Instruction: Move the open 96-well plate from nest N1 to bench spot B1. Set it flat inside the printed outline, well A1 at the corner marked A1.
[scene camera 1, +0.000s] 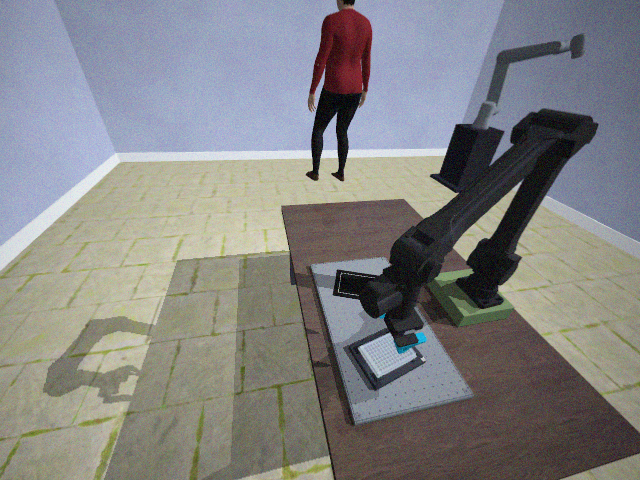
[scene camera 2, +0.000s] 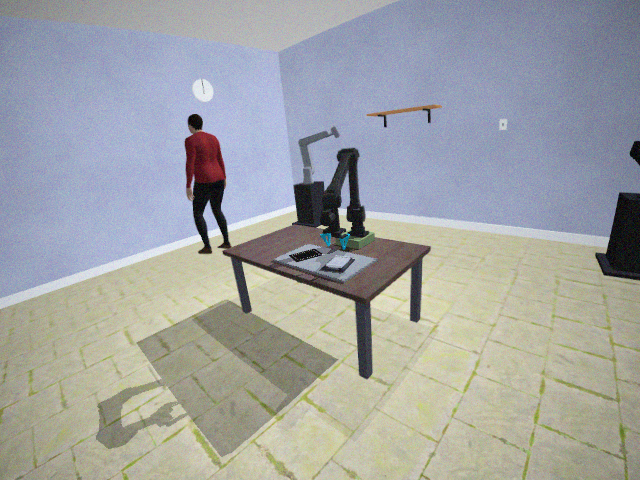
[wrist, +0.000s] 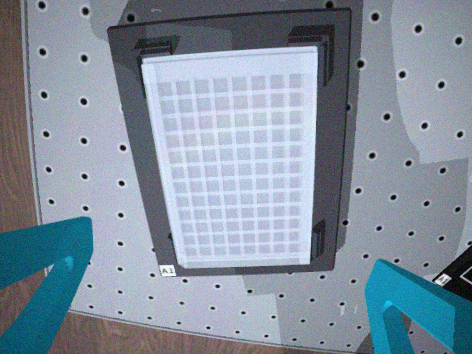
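Pixels of known places: gripper, fingertip midpoint: (scene camera 1: 391, 334) (scene camera 2: 336, 247) (wrist: 232, 256); arm's base, link origin: (scene camera 1: 477, 292) (scene camera 2: 358, 234).
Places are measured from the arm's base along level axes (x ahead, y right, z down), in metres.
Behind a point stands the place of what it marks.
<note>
The white open 96-well plate (scene camera 1: 383, 355) {x 0.396, y -0.109, z 0.016 m} (scene camera 2: 339, 261) {x 0.386, y -0.112, z 0.015 m} (wrist: 240, 160) {x 0.388, y -0.099, z 0.015 m} sits in the dark nest N1 (scene camera 1: 400, 372) {x 0.370, y -0.154, z 0.028 m} (wrist: 332, 150) {x 0.395, y -0.048, z 0.028 m}, between its corner posts. The nest's A1 label (scene camera 1: 422, 359) {x 0.296, y -0.139, z 0.029 m} (wrist: 167, 271) {x 0.293, y -0.140, z 0.028 m} is at its lower left corner in the wrist view; the plate's own A1 mark cannot be made out. My gripper (scene camera 1: 391, 333) {x 0.387, y -0.100, z -0.060 m} (scene camera 2: 336, 245) {x 0.387, y -0.100, z -0.060 m} (wrist: 232, 256) {x 0.387, y -0.100, z -0.060 m} is open and empty, above the board. In the wrist view its cyan fingers stand wide on either side, near the plate's lower end. Bench spot B1 (scene camera 1: 355, 284) {x 0.355, y 0.162, z 0.038 m} (scene camera 2: 305, 254) {x 0.339, y 0.163, z 0.038 m} (wrist: 462, 265) {x 0.313, y 0.079, z 0.038 m} is a black patch with a white outline, partly hidden by the arm in scene camera 1.
The grey perforated board (scene camera 1: 434, 382) {x 0.295, y -0.194, z 0.040 m} (wrist: 70, 165) {x 0.361, y -0.206, z 0.040 m} bears the nest and B1 on the brown table (scene camera 1: 496, 439) {x 0.232, y -0.329, z 0.053 m} (scene camera 2: 398, 258) {x 0.148, y -0.335, z 0.053 m}. The arm stands on a green base (scene camera 1: 465, 310) {x 0.092, y -0.050, z 0.002 m} (scene camera 2: 364, 240) {x 0.049, y -0.072, z 0.016 m} beside the board. A person in red (scene camera 1: 347, 51) (scene camera 2: 204, 157) stands beyond the table.
</note>
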